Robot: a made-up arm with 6 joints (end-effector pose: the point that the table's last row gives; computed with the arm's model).
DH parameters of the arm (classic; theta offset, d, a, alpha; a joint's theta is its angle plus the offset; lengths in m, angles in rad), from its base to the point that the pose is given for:
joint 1: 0 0.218 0 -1.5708
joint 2: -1.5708 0 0.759 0
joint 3: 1.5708 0.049 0 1.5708
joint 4: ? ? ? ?
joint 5: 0 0 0 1.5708
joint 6: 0 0.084 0 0
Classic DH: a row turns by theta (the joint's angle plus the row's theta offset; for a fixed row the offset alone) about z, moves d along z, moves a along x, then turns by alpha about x.
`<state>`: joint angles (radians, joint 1 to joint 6).
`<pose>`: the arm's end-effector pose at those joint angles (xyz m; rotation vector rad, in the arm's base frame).
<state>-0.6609 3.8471 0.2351 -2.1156 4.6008 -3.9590</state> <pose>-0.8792 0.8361 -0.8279 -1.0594 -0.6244 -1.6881</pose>
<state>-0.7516 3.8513 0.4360 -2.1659 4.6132 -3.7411</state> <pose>-0.8636 0.9689 -0.6675 -1.0698 -0.2511 -1.4807</pose>
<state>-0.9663 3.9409 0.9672 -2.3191 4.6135 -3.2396</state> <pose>-0.6887 1.1911 -0.0892 -0.6578 0.6241 -0.9542</pose>
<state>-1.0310 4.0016 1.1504 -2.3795 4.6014 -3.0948</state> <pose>-0.5880 1.1889 0.1408 -0.3953 0.8633 -0.7857</pose>
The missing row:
joint 4: 0 0.863 0 -1.5708
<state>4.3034 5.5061 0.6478 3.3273 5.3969 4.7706</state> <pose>0.2894 0.5142 1.6758 0.7557 -0.0847 -0.1675</pose>
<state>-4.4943 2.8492 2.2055 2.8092 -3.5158 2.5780</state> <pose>0.0571 -0.5305 -0.2727 -2.1183 1.2187 0.8970</pose>
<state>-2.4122 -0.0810 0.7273 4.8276 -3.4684 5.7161</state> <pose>-0.2930 -0.2917 1.5981 -2.4780 0.0622 -0.2449</pose>
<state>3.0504 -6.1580 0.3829 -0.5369 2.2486 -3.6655</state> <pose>-0.5373 0.0335 1.6517 0.0149 -2.8217 -0.6379</pose>
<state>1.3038 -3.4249 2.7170 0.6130 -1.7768 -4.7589</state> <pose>-0.1042 -0.3747 0.0881 -0.1488 2.5430 -0.9581</pose>
